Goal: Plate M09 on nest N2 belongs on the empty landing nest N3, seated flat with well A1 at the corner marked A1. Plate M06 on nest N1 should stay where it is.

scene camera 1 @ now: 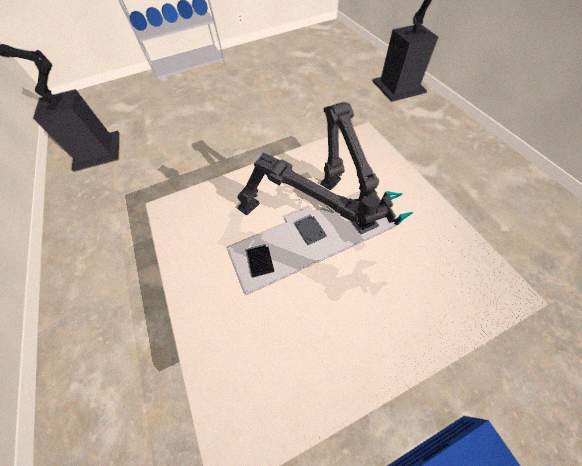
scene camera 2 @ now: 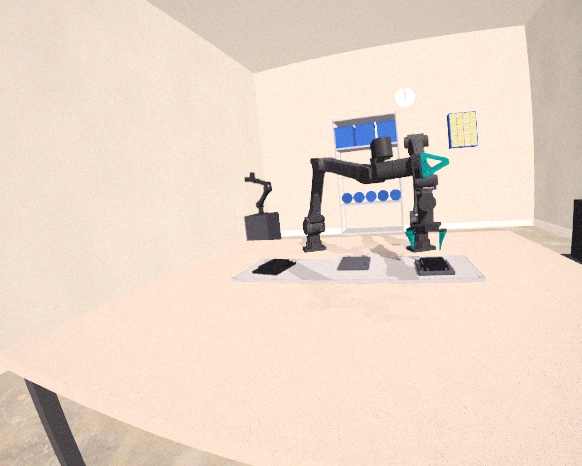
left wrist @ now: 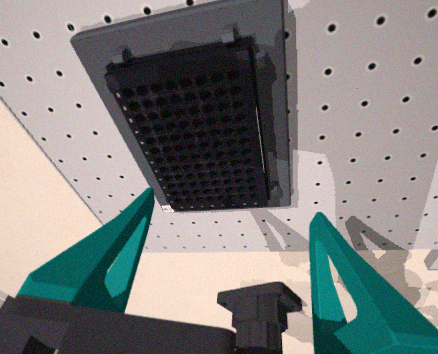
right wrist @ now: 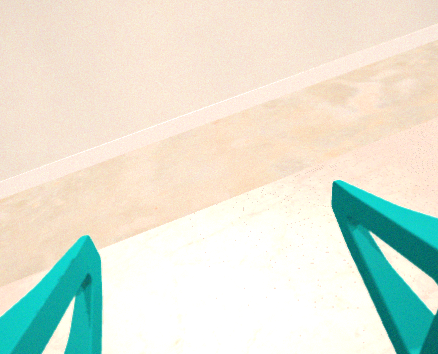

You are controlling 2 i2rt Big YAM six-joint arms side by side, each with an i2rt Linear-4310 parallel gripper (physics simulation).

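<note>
A black well plate (scene camera 2: 433, 263) (left wrist: 190, 135) sits on the grey nest (scene camera 2: 435, 273) (left wrist: 267, 30) at the right of the board, with a small label at the nest's lower left in the left wrist view. Another black plate (scene camera 1: 260, 260) (scene camera 2: 274, 266) lies at the board's left end. The middle nest (scene camera 1: 310, 229) (scene camera 2: 354, 263) is bare. Plate and nest names are unreadable. My left gripper (scene camera 2: 427, 249) (left wrist: 234, 206) is open and empty, above and behind the right nest. My right gripper (scene camera 1: 407, 204) (scene camera 2: 446, 161) (right wrist: 214, 219) is open and empty, higher up.
The perforated board (scene camera 1: 251, 285) (scene camera 2: 380, 276) (left wrist: 350, 90) lies on the pale table (scene camera 1: 310, 370) (scene camera 2: 280, 360). In scene camera 1, the right arm (scene camera 1: 315, 191) stretches low across the board's back and hides most of the right nest. The left arm (scene camera 1: 357, 150) stands close behind it.
</note>
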